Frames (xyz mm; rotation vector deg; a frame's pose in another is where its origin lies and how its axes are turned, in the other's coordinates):
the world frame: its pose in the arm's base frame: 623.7 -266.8 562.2 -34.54 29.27 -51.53
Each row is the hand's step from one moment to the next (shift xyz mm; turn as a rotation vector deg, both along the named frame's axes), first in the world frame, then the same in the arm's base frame.
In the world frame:
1: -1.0 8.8 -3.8 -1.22 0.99 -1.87
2: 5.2 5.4 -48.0 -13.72 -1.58 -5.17
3: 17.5 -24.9 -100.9 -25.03 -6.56 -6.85
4: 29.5 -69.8 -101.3 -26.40 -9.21 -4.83
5: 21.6 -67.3 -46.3 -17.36 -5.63 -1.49
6: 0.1 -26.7 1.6 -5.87 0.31 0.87
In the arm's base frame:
1: 2.0 4.1 -8.5 -1.28 1.00 -1.83
2: -24.8 -14.5 -39.2 -11.40 9.34 -0.52
3: -69.1 -53.4 -59.0 -21.23 15.95 3.39
4: -88.4 -85.1 -31.0 -22.15 16.36 6.85
5: -56.0 -62.7 8.4 -13.25 11.41 5.43
6: -14.0 -12.5 19.1 -2.36 5.29 1.34

